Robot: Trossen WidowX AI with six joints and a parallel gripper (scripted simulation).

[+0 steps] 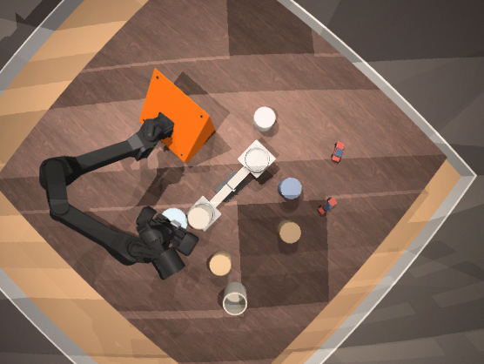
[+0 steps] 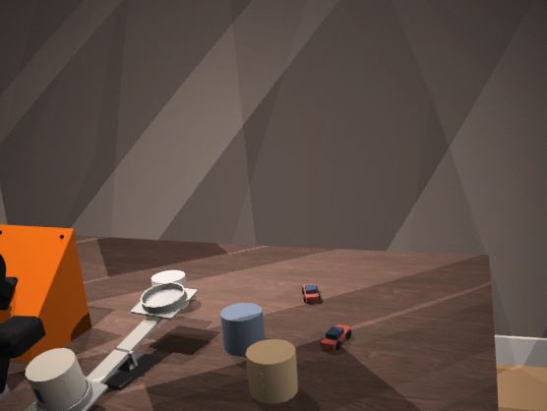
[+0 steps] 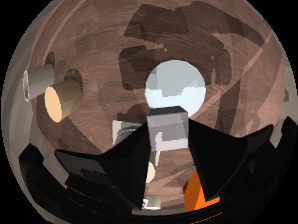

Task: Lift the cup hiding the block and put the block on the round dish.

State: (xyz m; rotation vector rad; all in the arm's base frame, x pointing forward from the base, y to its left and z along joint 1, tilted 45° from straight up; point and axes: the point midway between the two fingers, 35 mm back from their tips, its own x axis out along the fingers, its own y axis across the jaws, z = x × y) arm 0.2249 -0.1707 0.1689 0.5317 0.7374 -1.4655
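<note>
My gripper tip is now 20 mm past the round dish, 10 mm to the left of it and 80 mm above it. Round my gripper tip: blue cylinder (230 mm ahead, 350 mm to the left, 40 mm below); grey block (10 mm above).
</note>
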